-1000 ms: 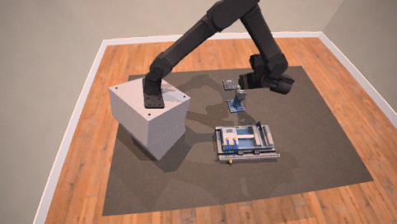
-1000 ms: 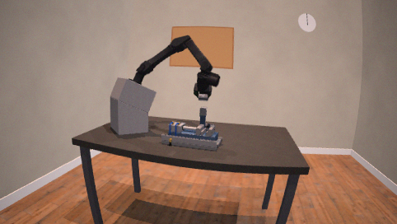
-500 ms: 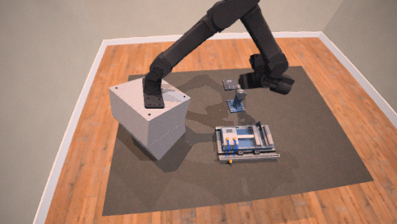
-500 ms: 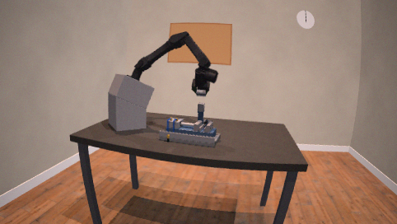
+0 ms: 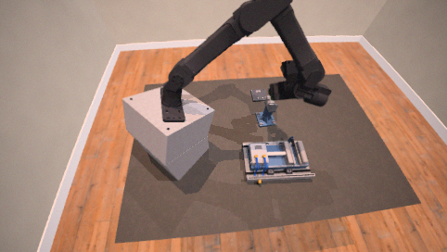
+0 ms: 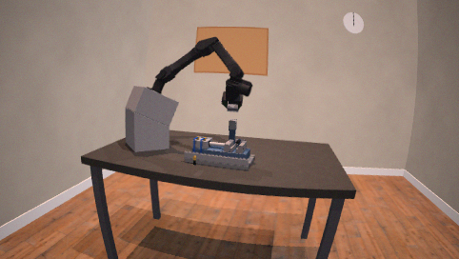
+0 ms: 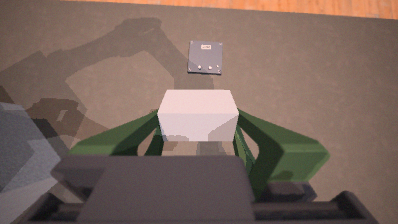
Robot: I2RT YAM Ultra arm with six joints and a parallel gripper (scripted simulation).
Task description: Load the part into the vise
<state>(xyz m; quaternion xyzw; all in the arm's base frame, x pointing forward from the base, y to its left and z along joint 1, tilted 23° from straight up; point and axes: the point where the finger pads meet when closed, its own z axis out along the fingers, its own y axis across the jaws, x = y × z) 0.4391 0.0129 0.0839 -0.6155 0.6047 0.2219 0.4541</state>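
Now: the part right at my hand. Also, from my hand: cylinder rod: 5 cm behind, 22 cm to the right, 15 cm below; then moving jaw: 24 cm to the right, 15 cm below; then work stop: 4 cm ahead, 20 cm to the right, 14 cm below.
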